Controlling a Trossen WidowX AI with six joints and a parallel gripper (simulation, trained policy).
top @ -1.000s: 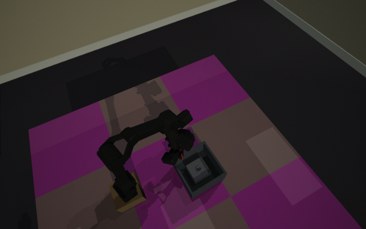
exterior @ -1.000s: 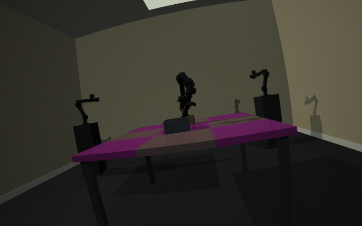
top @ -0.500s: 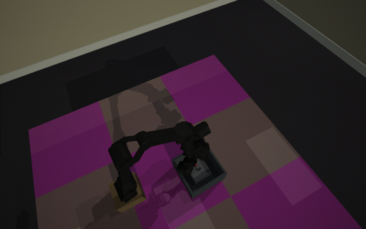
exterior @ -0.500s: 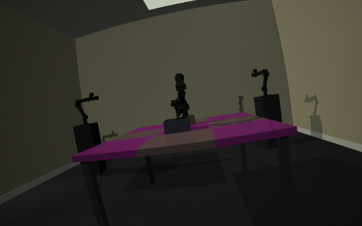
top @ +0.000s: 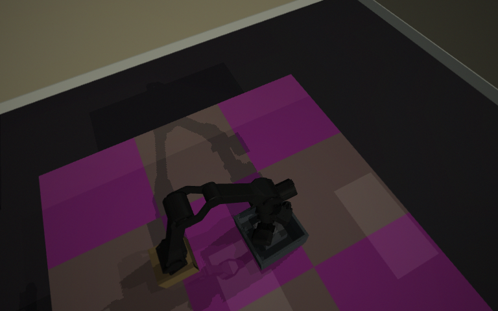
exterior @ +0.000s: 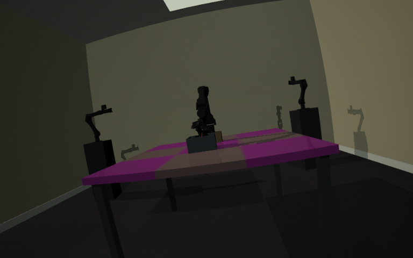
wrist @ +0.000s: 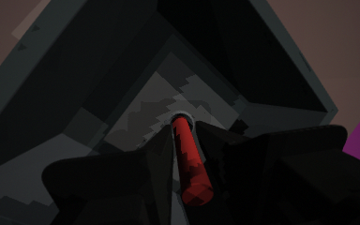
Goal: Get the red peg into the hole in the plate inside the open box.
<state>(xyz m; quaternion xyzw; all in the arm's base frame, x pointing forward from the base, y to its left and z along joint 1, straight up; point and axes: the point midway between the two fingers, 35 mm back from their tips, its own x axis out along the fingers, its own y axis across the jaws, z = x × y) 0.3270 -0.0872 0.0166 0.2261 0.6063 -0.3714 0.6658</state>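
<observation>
Now: gripper tip 10 mm to the right of the red peg and 20 mm below it. The rest, counted from my gripper tip: grey plate: 20 mm below; then dark box: 40 mm below.
</observation>
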